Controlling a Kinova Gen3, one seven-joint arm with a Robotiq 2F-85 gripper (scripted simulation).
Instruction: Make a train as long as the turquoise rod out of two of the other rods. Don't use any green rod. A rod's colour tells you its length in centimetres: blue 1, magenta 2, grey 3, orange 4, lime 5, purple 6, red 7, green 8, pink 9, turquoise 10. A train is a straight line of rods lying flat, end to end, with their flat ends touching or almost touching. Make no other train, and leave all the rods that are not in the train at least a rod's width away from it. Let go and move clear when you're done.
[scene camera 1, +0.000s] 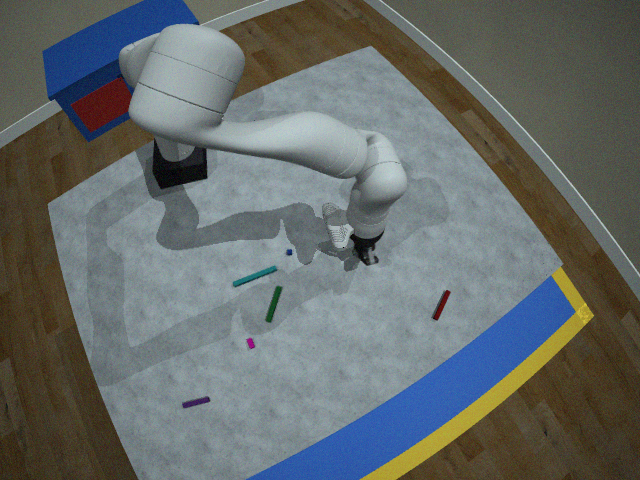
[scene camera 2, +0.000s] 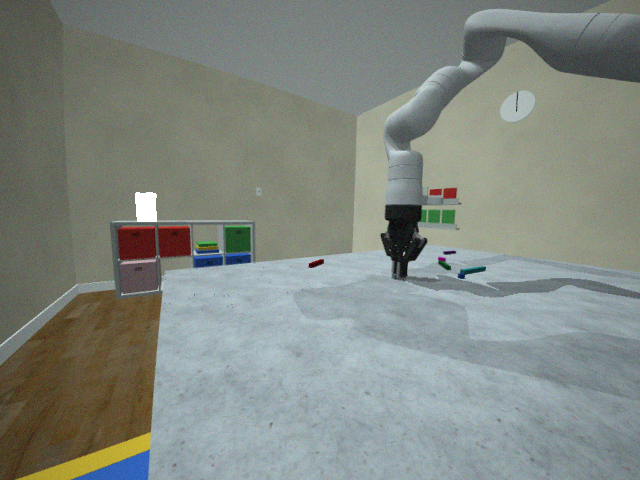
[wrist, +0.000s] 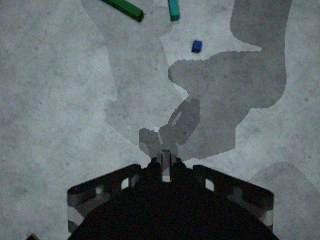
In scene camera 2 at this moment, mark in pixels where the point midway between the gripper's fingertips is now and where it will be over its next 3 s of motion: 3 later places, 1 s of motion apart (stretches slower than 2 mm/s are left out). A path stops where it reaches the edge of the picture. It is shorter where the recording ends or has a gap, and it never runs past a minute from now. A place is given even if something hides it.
The gripper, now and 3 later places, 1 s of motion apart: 398, 278; 402, 242; 401, 231; 346, 224
